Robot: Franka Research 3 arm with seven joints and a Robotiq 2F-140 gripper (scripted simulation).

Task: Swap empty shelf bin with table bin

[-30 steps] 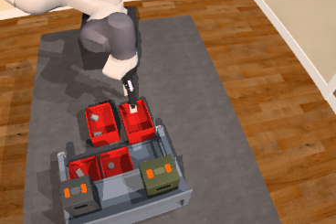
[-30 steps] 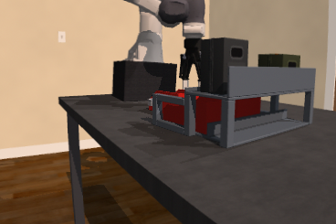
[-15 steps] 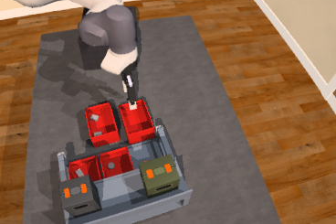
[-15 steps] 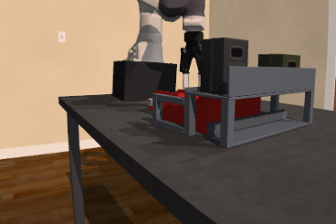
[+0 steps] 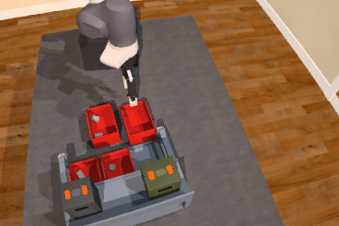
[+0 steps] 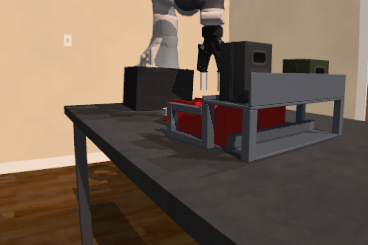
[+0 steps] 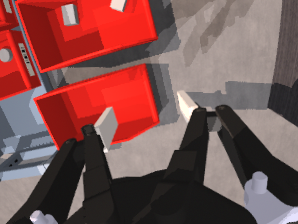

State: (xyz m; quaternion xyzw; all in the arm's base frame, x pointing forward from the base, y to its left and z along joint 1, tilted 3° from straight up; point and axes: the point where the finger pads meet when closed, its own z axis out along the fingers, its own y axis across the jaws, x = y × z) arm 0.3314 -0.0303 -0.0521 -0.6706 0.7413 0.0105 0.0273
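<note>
The shelf lip is 17 cm ahead of my hand, 13 cm to the right of it and 11 cm below it. Round my hand: grey box (34 cm ahead, 26 cm to the right, 4 cm above); olive box (37 cm ahead, 3 cm to the right, 3 cm above).
</note>
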